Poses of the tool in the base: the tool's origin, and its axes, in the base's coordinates. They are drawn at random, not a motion.
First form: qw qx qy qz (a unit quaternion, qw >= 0); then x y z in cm.
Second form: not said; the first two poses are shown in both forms.
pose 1, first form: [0.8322 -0.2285 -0.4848 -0.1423 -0.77 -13.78 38.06]
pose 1, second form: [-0.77 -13.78 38.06 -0.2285 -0.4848 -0.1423 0.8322]
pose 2, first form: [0.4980 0.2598 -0.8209 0.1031 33.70 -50.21 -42.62]
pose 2, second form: [33.70 -50.21 -42.62 0.2598 -0.8209 0.1031 0.4980]
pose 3, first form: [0.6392 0.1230 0.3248 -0.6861 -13.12 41.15 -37.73]
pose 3, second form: [-13.12 41.15 -37.73 0.1230 0.3248 -0.6861 0.6392]
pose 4, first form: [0.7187 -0.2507 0.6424 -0.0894 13.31 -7.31 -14.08]
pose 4, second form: [13.31 -7.31 -14.08 -0.2507 0.6424 -0.0894 0.7187]
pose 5, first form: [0.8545 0.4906 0.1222 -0.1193 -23.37 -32.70 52.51]
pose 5, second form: [-23.37 -32.70 52.51 0.4906 0.1222 -0.1193 0.8545]
